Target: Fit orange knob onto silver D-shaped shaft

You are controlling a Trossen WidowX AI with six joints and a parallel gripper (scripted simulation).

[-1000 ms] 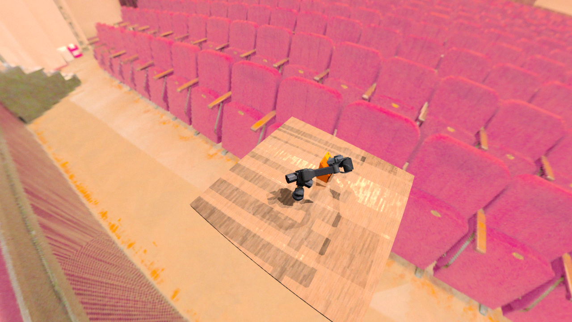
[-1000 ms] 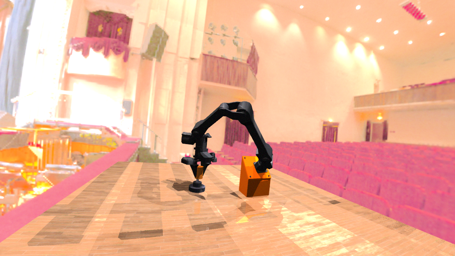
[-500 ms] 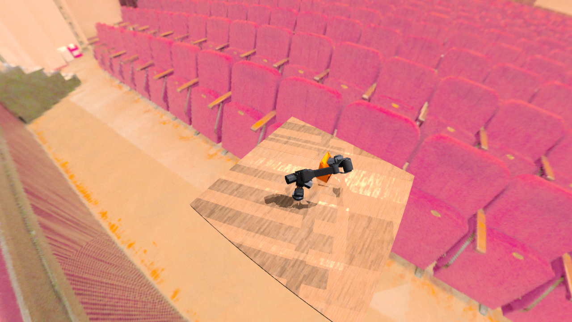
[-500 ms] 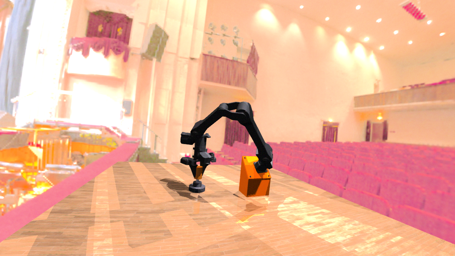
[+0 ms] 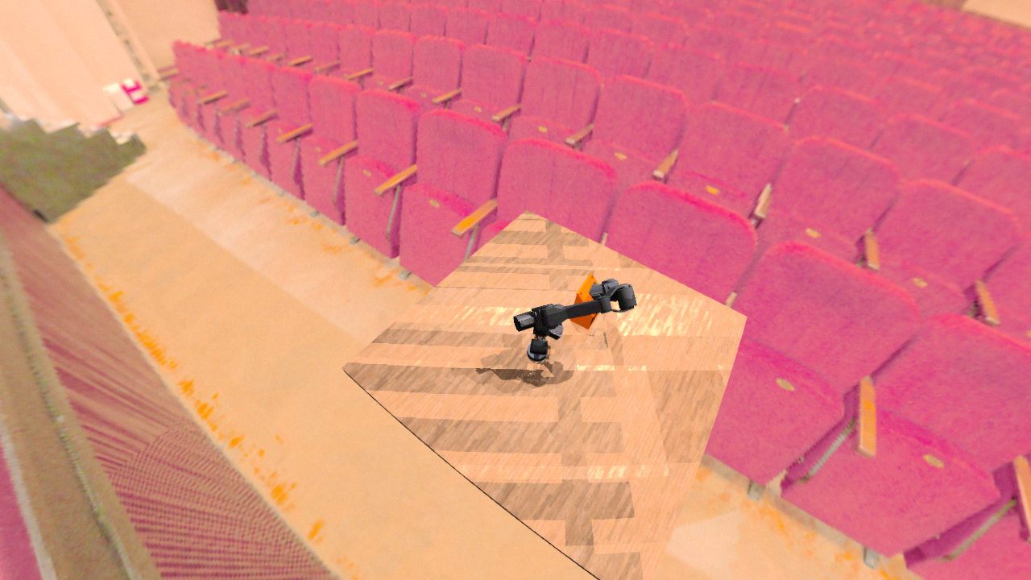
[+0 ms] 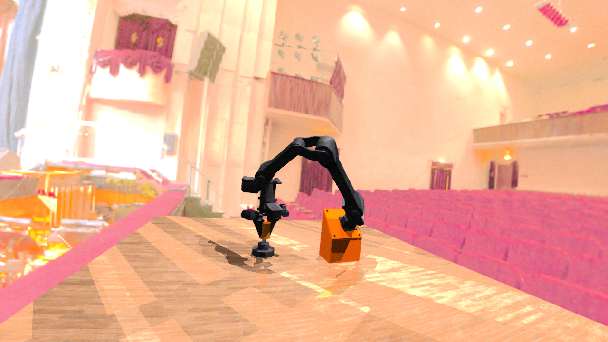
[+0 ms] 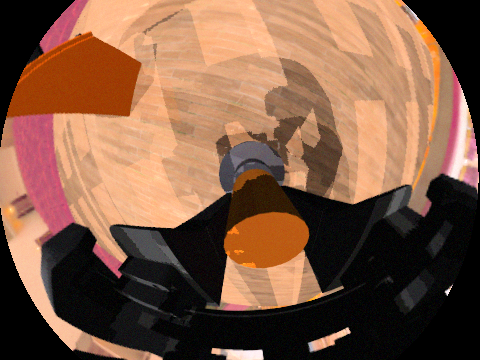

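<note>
Now: the orange knob 3 cm above my gripper tip. Round my gripper tip: round pedestal 4 cm below.
</note>
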